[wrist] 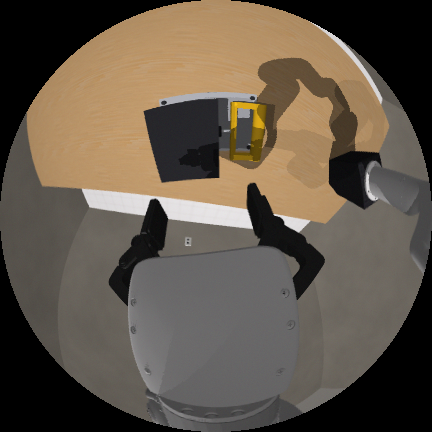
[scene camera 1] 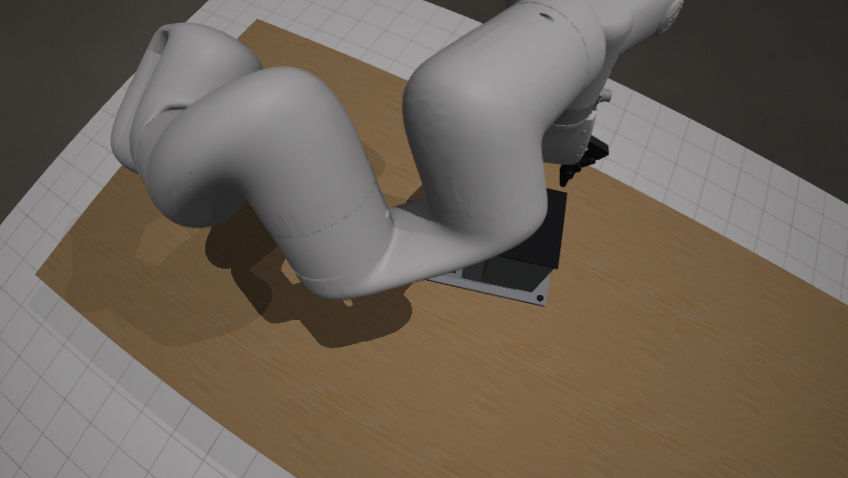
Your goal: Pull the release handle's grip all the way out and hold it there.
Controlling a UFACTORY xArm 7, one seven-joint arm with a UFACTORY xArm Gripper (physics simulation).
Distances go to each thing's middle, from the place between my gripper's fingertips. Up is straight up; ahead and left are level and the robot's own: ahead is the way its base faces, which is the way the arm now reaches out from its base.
I see the grey base plate (scene camera 1: 469,278) 270 mm below my hand, 20 mm to the right of it and 10 mm behind it.
